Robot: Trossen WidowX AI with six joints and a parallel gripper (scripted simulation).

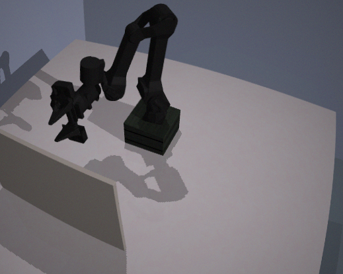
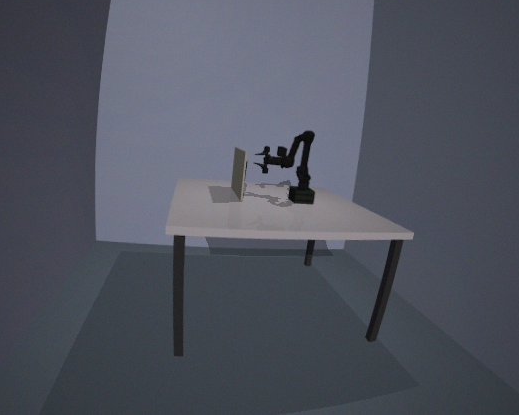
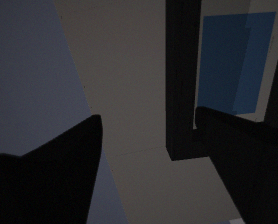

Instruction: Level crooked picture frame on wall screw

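The picture frame lies 80 mm ahead of my gripper tip and 90 mm below it. The rest, counted from my gripper tip: wall panel 90 mm ahead, 100 mm below.
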